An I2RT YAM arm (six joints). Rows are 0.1 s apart.
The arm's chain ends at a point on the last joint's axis. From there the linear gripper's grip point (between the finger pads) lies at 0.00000 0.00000 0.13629 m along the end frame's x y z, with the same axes.
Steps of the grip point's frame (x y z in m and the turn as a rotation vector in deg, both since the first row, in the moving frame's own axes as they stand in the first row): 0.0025 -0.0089 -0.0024 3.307 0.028 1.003; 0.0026 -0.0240 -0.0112 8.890 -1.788 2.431; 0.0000 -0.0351 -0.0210 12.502 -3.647 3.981; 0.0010 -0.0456 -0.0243 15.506 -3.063 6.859; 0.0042 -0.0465 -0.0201 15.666 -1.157 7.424; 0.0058 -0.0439 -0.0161 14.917 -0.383 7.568; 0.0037 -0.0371 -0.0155 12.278 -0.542 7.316
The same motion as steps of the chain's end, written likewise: 0.0024 -0.0010 -0.0022 3.307 0.028 1.003; 0.0064 -0.0029 -0.0095 8.890 -1.788 2.431; 0.0076 -0.0053 -0.0175 12.502 -3.647 3.981; 0.0060 -0.0088 -0.0192 15.506 -3.063 6.859; 0.0045 -0.0096 -0.0150 15.666 -1.157 7.424; 0.0044 -0.0089 -0.0115 14.917 -0.383 7.568; 0.0031 -0.0081 -0.0124 12.278 -0.542 7.316
